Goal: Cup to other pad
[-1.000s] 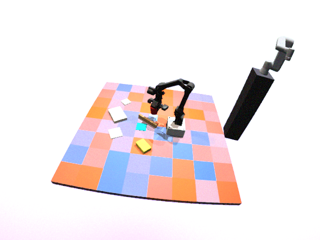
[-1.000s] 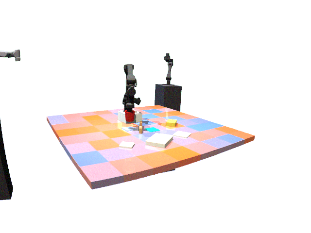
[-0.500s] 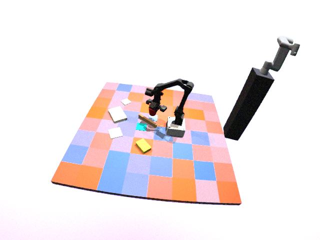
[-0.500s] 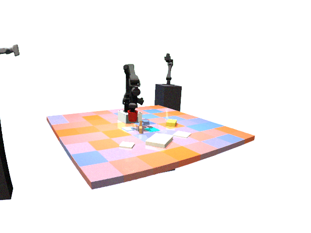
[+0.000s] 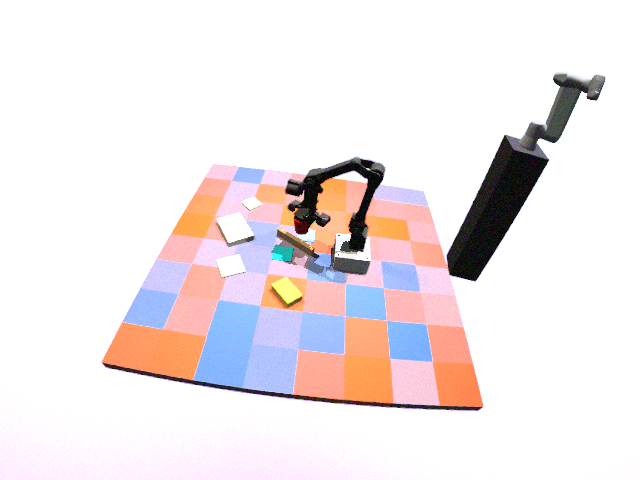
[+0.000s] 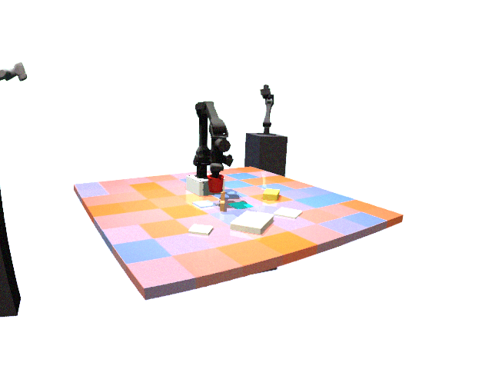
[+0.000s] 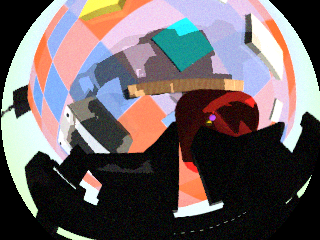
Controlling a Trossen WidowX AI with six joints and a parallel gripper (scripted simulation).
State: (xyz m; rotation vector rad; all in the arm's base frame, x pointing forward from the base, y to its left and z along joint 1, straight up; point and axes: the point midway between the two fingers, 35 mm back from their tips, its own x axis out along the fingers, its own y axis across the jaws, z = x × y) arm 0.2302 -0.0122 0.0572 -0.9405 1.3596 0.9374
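My gripper tip is now 110 mm above the cyan pad, 90 mm to the right of it and 80 mm short of it. Also, from my gripper tip: yellow block (300 mm to the left, 80 mm below); then wooden bar (90 mm below, 40 mm ahead, 20 mm to the left); then red cup (30 mm ahead, 10 mm to the right).
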